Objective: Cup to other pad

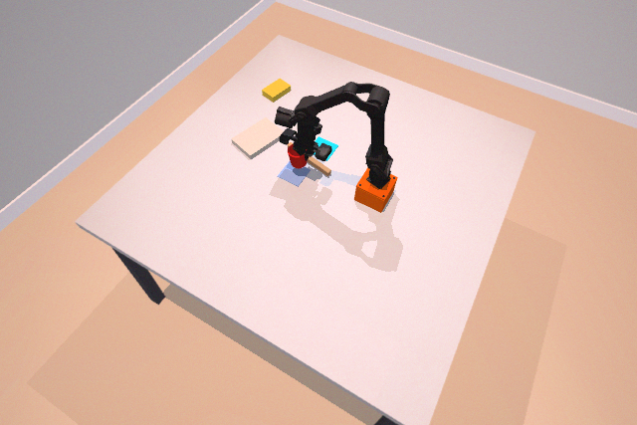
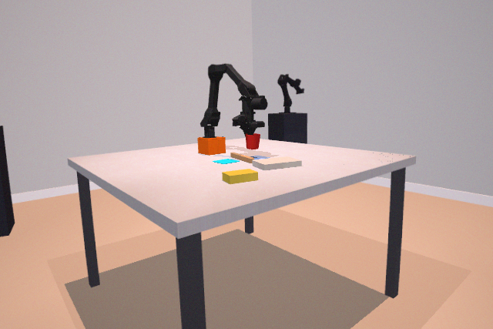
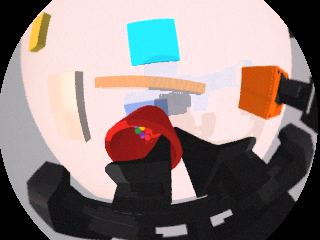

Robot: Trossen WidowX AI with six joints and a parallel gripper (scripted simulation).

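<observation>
The wooden bar lies 8 cm below my gripper tip, 6 cm to the right of it and 3 cm ahead of it. From my gripper tip the other things lie so: beige slab 26 cm ahead, 7 cm below; then red cup 3 cm ahead, 1 cm to the left; then pale blue pad 9 cm below, 3 cm to the left, 3 cm ahead.
</observation>
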